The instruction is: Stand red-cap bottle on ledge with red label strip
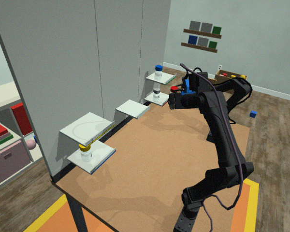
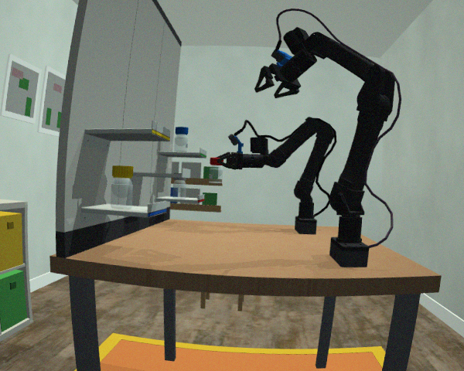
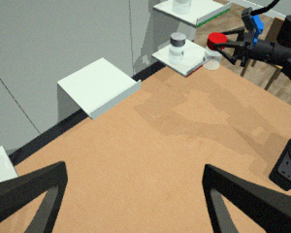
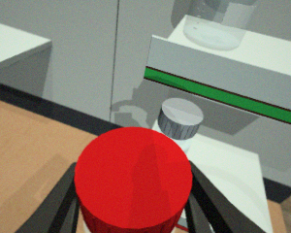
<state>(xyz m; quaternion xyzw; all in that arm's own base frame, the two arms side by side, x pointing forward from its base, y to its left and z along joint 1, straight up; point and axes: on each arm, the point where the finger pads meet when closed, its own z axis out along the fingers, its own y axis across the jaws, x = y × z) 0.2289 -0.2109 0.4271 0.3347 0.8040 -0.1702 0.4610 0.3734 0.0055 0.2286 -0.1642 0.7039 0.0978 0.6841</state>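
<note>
My right hand is 15 cm short of the grey-capped bottle, 3 cm to the left of it and 12 cm above it. From my right hand the other things lie so: red-capped bottle: 5 cm below; then blue-capped bottle: 16 cm ahead, 3 cm to the right, 8 cm above; then grey wall panel: 28 cm ahead, 30 cm to the left, 17 cm above.
</note>
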